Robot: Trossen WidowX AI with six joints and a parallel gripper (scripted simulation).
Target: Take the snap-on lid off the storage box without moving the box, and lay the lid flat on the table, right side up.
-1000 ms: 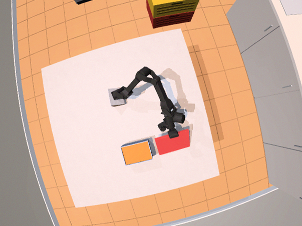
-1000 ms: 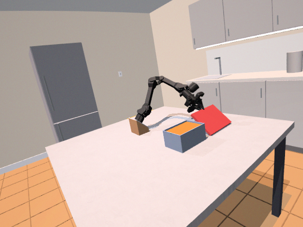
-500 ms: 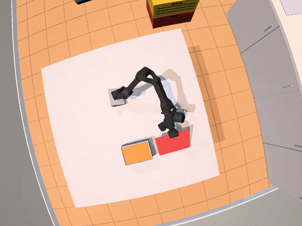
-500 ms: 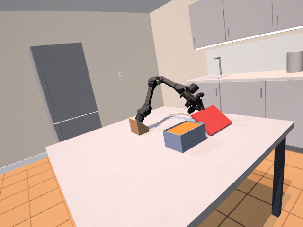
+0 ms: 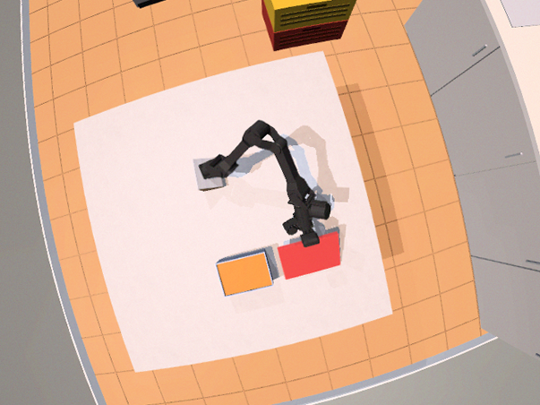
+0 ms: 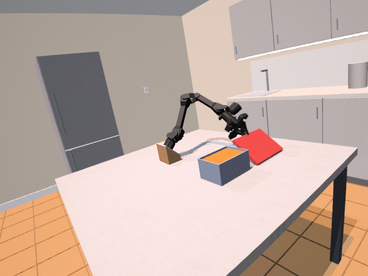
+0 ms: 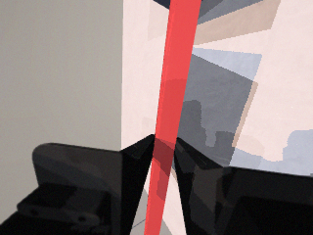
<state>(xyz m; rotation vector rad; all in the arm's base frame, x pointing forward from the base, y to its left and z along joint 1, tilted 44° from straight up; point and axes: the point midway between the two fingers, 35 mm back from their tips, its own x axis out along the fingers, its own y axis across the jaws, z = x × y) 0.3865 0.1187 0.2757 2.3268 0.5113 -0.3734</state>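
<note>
My gripper tip is 7 cm short of the red lid, 5 cm above it and 1 cm to the left of it. Also, from my gripper tip: blue-grey storage box: 29 cm to the right, 6 cm below, 3 cm ahead.
</note>
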